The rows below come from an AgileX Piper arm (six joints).
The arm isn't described. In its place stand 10 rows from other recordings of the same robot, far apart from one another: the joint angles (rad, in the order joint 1, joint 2, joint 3, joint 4, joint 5, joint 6), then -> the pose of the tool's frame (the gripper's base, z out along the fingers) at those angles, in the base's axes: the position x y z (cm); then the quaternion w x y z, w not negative.
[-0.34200, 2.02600, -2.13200, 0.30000, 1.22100, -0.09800] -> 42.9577, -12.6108, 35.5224, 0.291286, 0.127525, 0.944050, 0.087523
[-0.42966, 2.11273, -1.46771, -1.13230, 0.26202, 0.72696] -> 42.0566, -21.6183, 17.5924, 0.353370, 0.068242, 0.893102, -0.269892
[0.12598, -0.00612, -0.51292, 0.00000, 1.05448, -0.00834] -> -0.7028, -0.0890, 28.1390, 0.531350, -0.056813, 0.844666, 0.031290
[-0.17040, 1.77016, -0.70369, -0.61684, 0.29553, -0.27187] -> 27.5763, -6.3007, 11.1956, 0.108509, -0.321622, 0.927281, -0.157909
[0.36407, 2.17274, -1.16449, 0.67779, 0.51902, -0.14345] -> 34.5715, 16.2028, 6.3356, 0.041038, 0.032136, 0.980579, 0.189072
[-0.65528, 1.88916, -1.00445, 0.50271, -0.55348, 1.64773] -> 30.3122, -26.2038, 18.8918, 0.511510, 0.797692, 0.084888, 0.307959
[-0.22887, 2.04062, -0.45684, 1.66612, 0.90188, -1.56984] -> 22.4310, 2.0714, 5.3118, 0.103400, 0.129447, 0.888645, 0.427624
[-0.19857, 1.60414, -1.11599, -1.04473, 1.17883, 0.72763] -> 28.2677, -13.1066, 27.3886, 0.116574, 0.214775, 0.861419, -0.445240
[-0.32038, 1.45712, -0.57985, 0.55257, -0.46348, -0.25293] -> 25.9329, -10.8547, 21.1844, 0.549953, 0.295568, 0.772307, -0.117189
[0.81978, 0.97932, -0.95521, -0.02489, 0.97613, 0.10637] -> 12.3578, 12.9633, 34.4719, 0.294309, -0.333511, 0.885621, 0.133523
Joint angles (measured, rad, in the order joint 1, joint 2, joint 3, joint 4, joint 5, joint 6), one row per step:
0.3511 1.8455 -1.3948 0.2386 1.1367 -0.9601
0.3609 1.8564 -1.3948 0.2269 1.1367 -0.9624
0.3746 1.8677 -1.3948 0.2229 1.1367 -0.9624
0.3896 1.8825 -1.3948 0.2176 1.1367 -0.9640
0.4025 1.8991 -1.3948 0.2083 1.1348 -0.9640
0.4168 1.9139 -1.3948 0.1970 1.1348 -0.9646
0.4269 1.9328 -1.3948 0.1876 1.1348 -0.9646
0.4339 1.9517 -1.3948 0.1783 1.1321 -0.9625
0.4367 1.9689 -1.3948 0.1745 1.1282 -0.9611
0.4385 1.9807 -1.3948 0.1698 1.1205 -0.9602
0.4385 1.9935 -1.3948 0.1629 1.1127 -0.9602
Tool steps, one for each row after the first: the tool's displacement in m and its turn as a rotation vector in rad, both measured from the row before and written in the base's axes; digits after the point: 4 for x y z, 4 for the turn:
-0.0001 0.0028 -0.0042 -0.0140 0.0059 0.0163
-0.0009 0.0047 -0.0042 -0.0075 0.0092 0.0152
-0.0009 0.0051 -0.0055 -0.0100 0.0116 0.0186
-0.0003 0.0042 -0.0062 -0.0137 0.0102 0.0162
-0.0009 0.0044 -0.0056 -0.0153 0.0094 0.0195
-0.0001 0.0032 -0.0071 -0.0155 0.0138 0.0141
0.0005 0.0022 -0.0072 -0.0147 0.0115 0.0086
0.0009 0.0012 -0.0065 -0.0091 0.0107 0.0026
0.0011 0.0008 -0.0045 -0.0062 0.0019 0.0020
0.0014 0.0000 -0.0049 -0.0082 0.0018 0.0022

